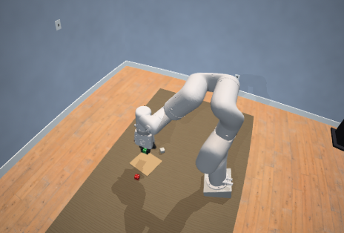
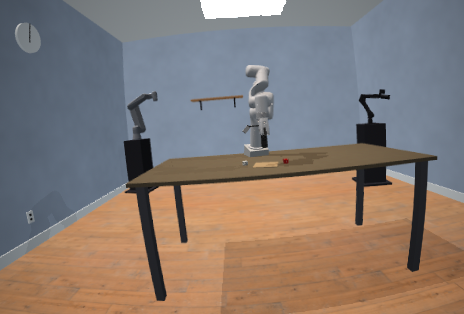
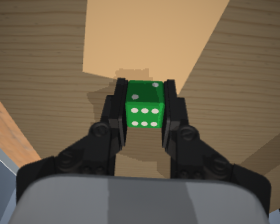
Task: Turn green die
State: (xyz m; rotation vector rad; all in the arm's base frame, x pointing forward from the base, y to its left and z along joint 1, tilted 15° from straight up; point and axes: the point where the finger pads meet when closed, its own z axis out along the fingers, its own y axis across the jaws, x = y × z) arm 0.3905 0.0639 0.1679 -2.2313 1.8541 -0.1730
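Now: the tan mat 120 mm below my hand. From my hand the other things lie so: white die 30 mm behind, 130 mm to the right, 110 mm below; green die 10 mm below; red die 30 mm behind, 120 mm to the left, 110 mm below.
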